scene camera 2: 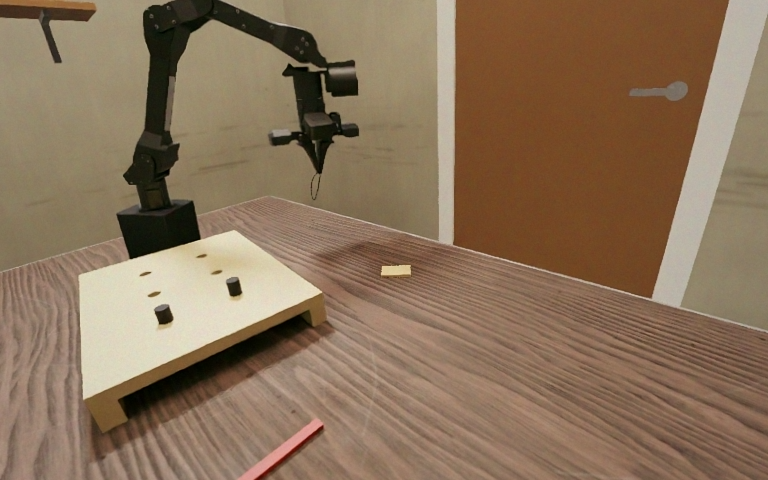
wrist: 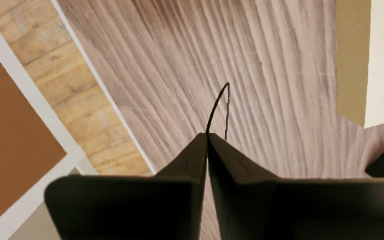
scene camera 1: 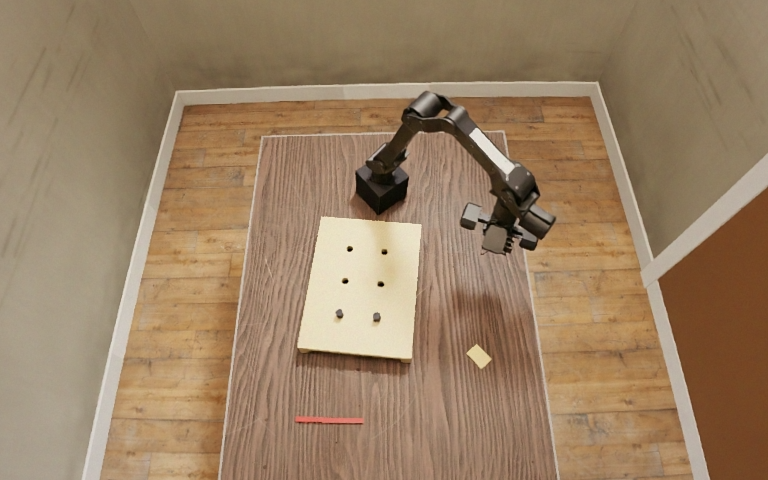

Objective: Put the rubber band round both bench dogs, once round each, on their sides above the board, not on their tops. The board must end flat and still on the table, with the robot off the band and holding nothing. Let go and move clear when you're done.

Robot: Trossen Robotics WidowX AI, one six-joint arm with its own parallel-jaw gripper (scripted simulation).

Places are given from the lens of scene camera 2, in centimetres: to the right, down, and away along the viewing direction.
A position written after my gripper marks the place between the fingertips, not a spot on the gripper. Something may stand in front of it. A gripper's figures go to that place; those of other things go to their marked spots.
my gripper (scene camera 2: 319,173): -14, -15, 78
cream board (scene camera 2: 127,343): -32, 13, 42
